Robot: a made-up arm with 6 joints. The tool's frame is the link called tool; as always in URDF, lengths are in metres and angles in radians.
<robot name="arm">
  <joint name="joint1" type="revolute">
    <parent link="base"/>
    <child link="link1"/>
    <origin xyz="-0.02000 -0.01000 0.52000" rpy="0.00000 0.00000 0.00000"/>
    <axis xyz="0 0 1"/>
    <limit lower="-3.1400" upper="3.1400"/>
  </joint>
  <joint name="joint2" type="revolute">
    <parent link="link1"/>
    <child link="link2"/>
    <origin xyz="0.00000 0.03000 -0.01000" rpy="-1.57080 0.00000 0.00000"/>
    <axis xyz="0 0 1"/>
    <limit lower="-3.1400" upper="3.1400"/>
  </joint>
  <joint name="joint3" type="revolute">
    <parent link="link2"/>
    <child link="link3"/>
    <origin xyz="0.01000 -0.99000 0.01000" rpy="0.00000 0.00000 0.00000"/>
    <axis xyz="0 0 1"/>
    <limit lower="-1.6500" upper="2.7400"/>
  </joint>
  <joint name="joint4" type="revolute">
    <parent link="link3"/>
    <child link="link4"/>
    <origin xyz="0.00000 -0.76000 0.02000" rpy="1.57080 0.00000 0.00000"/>
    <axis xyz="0 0 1"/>
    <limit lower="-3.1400" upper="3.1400"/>
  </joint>
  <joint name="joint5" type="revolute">
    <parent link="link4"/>
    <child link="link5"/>
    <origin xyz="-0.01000 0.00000 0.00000" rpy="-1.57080 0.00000 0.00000"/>
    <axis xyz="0 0 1"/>
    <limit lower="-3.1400" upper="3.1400"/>
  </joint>
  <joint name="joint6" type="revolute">
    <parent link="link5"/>
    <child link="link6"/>
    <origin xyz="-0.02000 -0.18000 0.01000" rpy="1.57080 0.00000 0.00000"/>
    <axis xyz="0 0 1"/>
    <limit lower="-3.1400" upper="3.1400"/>
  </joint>
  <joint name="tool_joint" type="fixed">
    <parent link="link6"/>
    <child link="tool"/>
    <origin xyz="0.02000 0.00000 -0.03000" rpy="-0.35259 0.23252 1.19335"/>
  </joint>
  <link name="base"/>
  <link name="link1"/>
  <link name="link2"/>
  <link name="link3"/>
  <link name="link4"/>
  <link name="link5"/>
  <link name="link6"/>
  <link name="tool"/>
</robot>
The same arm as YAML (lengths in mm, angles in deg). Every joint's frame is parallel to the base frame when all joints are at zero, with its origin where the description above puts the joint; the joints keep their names.
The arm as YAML. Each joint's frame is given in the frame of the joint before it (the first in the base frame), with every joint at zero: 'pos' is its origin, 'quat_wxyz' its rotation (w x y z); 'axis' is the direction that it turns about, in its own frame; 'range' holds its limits. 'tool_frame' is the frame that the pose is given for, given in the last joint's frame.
length_unit: mm
angle_unit: deg
joints:
  - joint: joint1
    pos: [-20.0, -10.0, 520.0]
    quat_wxyz: [1.0, 0.0, 0.0, 0.0]
    axis: "+z"
    range: [-179.91, 179.91]
  - joint: joint2
    pos: [0.0, 30.0, -10.0]
    quat_wxyz: [1.0, 0.0, 0.0, 0.0]
    axis: "+y"
    range: [-179.91, 179.91]
  - joint: joint3
    pos: [10.0, 10.0, 990.0]
    quat_wxyz: [1.0, 0.0, 0.0, 0.0]
    axis: "+y"
    range: [-94.54, 156.99]
  - joint: joint4
    pos: [0.0, 20.0, 760.0]
    quat_wxyz: [1.0, 0.0, 0.0, 0.0]
    axis: "+z"
    range: [-179.91, 179.91]
  - joint: joint5
    pos: [-10.0, 0.0, 0.0]
    quat_wxyz: [1.0, 0.0, 0.0, 0.0]
    axis: "+y"
    range: [-179.91, 179.91]
  - joint: joint6
    pos: [-20.0, 10.0, 180.0]
    quat_wxyz: [1.0, 0.0, 0.0, 0.0]
    axis: "+z"
    range: [-179.91, 179.91]
tool_frame:
  pos: [20.0, 0.0, -30.0]
  quat_wxyz: [0.797458, -0.208268, -0.003414, 0.56628]

